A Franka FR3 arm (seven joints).
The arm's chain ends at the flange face. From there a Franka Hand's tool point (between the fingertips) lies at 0.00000 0.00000 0.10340 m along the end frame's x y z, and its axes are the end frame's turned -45 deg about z.
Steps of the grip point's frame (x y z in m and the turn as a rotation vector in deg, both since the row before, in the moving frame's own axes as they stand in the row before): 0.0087, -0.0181, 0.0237, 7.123, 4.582, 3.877; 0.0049, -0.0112, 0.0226, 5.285, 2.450, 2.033; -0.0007, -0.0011, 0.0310, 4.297, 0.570, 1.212; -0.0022, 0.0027, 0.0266, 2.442, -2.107, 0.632; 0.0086, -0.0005, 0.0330, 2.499, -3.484, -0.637; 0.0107, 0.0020, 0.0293, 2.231, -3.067, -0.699
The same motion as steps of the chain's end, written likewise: -0.0039, -0.0040, 0.0248, 8.277, -1.797, 3.877; -0.0010, -0.0015, 0.0231, 5.469, -2.005, 2.033; 0.0034, 0.0060, 0.0313, 3.441, -2.635, 1.212; 0.0062, 0.0039, 0.0268, 0.237, -3.217, 0.632; 0.0133, -0.0077, 0.0333, -0.697, -4.231, -0.637; 0.0157, -0.0073, 0.0295, -0.591, -3.746, -0.699
